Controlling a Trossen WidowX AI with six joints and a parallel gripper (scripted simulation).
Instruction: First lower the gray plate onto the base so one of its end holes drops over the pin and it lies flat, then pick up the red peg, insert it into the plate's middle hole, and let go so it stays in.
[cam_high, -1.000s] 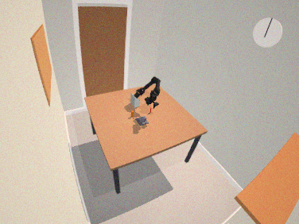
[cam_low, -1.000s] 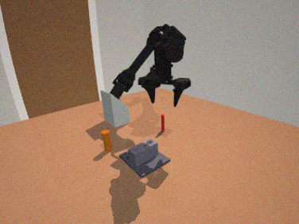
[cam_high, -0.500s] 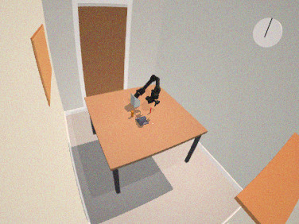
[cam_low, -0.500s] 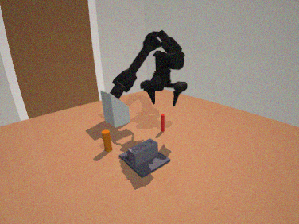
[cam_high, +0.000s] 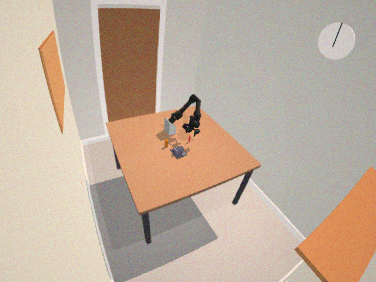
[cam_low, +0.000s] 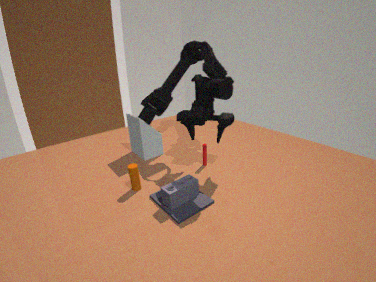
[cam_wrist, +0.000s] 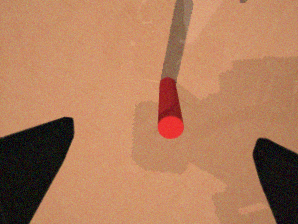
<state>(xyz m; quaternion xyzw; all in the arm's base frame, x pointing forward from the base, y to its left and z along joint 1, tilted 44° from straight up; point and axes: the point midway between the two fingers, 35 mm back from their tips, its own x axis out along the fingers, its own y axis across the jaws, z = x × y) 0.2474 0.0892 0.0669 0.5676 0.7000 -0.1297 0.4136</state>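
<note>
Right now the gray plate is 10 cm ahead of my gripper tip, 19 cm to the right of it and 5 cm below it. The rest, counted from my gripper tip: peg 3 cm behind, 26 cm to the right, 5 cm below; base 10 cm ahead, 17 cm to the right, 8 cm below.
</note>
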